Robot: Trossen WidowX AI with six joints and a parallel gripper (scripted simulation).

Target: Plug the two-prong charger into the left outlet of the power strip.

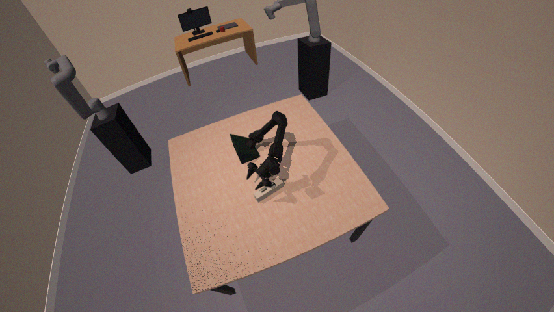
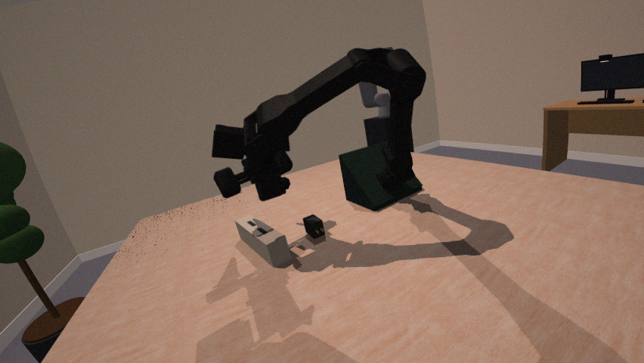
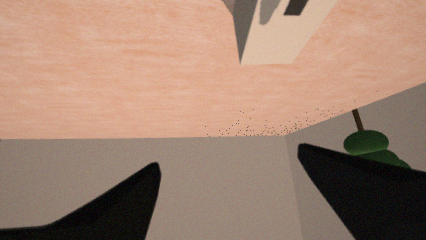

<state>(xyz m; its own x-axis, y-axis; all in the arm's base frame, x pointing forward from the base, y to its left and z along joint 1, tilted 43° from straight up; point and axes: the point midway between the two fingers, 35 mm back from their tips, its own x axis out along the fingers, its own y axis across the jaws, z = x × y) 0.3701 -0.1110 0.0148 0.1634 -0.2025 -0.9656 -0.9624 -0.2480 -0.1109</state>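
My gripper tip is 14 cm to the right of the black two-prong charger, 11 cm past it and 11 cm above it.
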